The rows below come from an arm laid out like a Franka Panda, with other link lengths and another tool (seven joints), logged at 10 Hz.
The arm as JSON. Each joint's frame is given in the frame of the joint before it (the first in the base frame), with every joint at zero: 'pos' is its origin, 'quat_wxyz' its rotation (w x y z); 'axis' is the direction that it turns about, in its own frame. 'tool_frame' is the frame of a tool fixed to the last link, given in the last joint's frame.
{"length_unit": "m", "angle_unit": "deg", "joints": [
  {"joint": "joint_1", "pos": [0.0, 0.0, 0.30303], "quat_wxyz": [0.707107, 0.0, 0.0, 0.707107], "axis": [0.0, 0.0, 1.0]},
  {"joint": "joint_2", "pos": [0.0, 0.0, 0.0], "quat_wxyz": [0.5, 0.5, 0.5, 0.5], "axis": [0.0, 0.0, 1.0]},
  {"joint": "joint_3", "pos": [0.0, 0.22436, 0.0], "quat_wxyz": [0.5, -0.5, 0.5, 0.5], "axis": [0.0, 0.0, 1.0]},
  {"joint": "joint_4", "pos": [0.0, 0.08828, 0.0], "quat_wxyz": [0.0, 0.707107, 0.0, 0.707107], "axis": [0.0, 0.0, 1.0]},
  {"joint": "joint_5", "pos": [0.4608, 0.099, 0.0], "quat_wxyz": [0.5, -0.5, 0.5, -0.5], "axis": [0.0, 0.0, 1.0]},
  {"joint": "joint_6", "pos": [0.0, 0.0, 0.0], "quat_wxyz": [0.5, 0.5, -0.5, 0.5], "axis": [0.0, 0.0, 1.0]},
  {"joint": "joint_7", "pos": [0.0, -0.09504, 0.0], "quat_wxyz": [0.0, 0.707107, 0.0, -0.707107], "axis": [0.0, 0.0, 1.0]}
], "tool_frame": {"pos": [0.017, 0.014, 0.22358], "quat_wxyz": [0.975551, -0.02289, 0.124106, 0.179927]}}
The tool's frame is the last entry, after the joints.
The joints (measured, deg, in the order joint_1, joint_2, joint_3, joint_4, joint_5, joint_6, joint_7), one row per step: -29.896, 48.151, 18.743, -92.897, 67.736, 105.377, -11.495; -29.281, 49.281, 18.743, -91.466, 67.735, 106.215, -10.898; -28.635, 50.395, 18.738, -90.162, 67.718, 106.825, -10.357; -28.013, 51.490, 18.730, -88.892, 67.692, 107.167, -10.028; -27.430, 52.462, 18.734, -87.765, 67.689, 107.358, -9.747; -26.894, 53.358, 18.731, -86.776, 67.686, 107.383, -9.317; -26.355, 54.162, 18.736, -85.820, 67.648, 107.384, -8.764; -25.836, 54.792, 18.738, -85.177, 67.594, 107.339, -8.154; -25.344, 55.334, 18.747, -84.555, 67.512, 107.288, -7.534
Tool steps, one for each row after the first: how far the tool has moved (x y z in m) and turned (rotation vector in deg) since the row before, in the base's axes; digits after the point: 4 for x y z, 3 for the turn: 0.0059, 0.0023, -0.0032, -0.352, 0.220, -0.426; 0.0044, 0.0038, -0.0035, -0.180, 0.277, -0.200; 0.0036, 0.0044, -0.0030, -0.034, 0.097, 0.012; 0.0028, 0.0048, -0.0023, 0.069, 0.076, 0.109; 0.0019, 0.0049, -0.0023, 0.211, 0.288, 0.170; 0.0019, 0.0050, -0.0016, 0.196, 0.355, 0.200; 0.0004, 0.0057, -0.0021, 0.223, 0.551, 0.290; 0.0006, 0.0053, -0.0014, 0.176, 0.500, 0.294
